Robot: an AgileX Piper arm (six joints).
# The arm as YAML. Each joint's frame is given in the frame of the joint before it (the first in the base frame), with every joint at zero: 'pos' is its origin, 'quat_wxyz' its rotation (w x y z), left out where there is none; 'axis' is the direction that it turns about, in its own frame. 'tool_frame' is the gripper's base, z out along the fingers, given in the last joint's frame.
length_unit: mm
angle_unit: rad
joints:
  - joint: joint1
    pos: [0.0, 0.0, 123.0]
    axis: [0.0, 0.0, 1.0]
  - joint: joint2
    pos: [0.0, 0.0, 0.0]
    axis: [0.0, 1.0, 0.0]
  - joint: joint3
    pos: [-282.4, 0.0, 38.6]
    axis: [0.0, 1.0, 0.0]
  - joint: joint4
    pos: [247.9, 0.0, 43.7]
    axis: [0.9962, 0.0, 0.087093]
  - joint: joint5
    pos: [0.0, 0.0, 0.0]
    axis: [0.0, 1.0, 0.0]
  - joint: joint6
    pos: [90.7, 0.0, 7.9]
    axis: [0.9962, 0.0, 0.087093]
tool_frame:
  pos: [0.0, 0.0, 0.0]
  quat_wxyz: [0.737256, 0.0, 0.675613, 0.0]
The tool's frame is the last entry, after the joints.
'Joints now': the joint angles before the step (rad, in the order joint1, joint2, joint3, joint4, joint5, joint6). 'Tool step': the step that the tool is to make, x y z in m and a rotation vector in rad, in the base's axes. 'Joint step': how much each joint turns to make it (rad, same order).
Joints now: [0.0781, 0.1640, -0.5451, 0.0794, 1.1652, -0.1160]
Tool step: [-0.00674, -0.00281, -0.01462, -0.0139, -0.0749, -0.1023]
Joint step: [-0.0884, -0.0980, 0.0641, -0.0219, -0.0407, 0.0021]
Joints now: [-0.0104, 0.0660, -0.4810, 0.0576, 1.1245, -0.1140]
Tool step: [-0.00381, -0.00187, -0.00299, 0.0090, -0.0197, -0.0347]
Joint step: [-0.0026, -0.0328, 0.0102, -0.0233, 0.0015, 0.0361]
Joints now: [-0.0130, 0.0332, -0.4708, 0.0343, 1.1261, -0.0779]
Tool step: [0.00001, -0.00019, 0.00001, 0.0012, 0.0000, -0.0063]
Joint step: [-0.0030, 0.0000, 0.0000, -0.0023, -0.0001, 0.0039]
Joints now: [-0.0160, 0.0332, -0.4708, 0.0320, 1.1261, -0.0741]
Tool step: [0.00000, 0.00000, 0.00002, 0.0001, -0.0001, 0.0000]
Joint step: [0.0001, 0.0000, -0.0001, 0.0000, -0.0001, 0.0001]
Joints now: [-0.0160, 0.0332, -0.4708, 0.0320, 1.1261, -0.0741]
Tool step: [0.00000, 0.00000, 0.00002, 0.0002, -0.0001, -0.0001]
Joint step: [0.0000, 0.0000, -0.0001, 0.0000, -0.0001, 0.0002]
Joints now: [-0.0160, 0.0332, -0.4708, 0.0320, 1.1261, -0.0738]
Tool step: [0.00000, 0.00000, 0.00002, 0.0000, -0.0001, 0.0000]
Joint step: [0.0000, 0.0000, -0.0001, 0.0000, -0.0001, 0.0000]
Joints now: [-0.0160, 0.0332, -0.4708, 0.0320, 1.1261, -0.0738]
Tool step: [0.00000, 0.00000, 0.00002, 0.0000, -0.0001, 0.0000]
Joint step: [0.0000, 0.0000, -0.0001, 0.0000, -0.0001, 0.0000]
